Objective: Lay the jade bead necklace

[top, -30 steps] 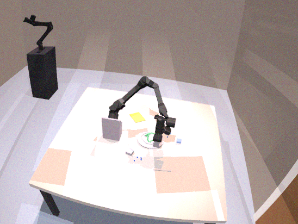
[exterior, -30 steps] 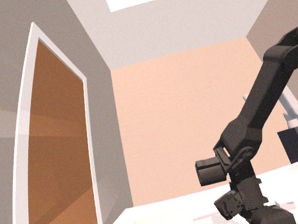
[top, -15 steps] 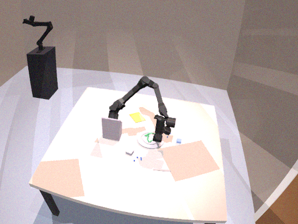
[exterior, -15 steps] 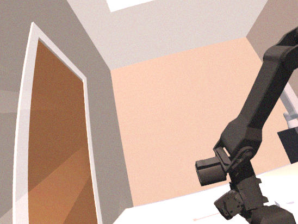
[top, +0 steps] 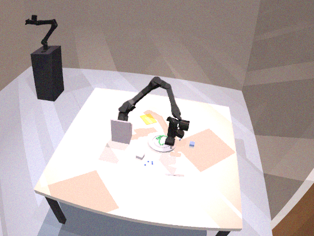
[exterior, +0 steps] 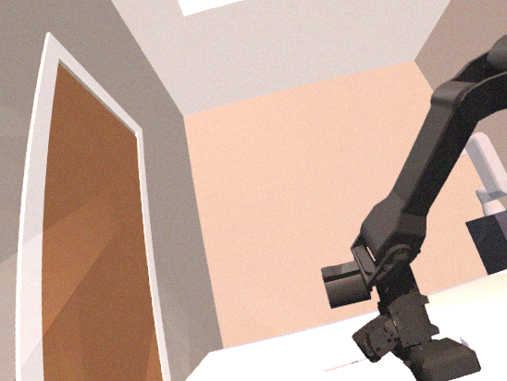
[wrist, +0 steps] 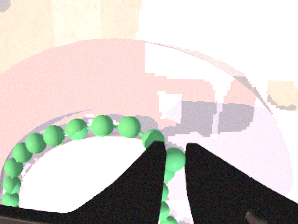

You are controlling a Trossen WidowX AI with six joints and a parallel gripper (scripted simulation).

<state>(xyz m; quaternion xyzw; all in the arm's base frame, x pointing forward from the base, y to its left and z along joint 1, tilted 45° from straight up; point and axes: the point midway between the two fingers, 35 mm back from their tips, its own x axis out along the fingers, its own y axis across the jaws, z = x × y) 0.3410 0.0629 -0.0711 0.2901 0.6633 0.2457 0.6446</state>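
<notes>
The round white bead board lies 60 mm behind my gripper tip, 30 mm to the left of it and 10 mm below it. From my gripper tip the other things lie so: thin rod (60 mm ahead, 260 mm to the right, 20 mm below); then blue block (160 mm ahead, 50 mm to the left, 10 mm below); then cream block (70 mm ahead, 270 mm to the left).
</notes>
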